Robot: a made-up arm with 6 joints.
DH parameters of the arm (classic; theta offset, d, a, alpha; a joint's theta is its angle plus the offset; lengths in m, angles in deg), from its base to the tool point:
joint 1: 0 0.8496 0.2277 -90
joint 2: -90 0 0.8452 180
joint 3: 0 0 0.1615 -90
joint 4: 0 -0.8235 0 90
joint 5: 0 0 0 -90
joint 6: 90 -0.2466 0 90
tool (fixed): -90 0 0 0
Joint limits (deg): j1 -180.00..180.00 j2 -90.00..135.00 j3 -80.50..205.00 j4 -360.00..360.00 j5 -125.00..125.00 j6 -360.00..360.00
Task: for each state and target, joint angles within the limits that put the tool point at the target. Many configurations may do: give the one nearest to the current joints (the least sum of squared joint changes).
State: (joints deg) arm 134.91 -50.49 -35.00 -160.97 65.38 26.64
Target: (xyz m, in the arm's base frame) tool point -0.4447 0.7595 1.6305
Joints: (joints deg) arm 125.45 -22.07 -20.80 -157.11 54.63 26.64
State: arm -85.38 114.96 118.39 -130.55 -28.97 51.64
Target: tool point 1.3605 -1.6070 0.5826
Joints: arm -51.57 108.73 97.28 -130.20 -20.77 51.64
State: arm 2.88 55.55 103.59 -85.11 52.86 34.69
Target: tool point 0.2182 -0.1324 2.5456
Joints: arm 11.54 25.28 127.57 -79.43 45.66 34.69
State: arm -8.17 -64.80 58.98 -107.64 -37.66 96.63
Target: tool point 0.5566 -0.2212 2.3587
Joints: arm -33.12 -26.63 8.71 -102.45 -29.58 96.63
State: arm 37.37 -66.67 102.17 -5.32 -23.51 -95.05
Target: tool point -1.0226 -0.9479 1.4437
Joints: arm 43.32 -44.75 134.35 -4.93 -34.49 -95.05
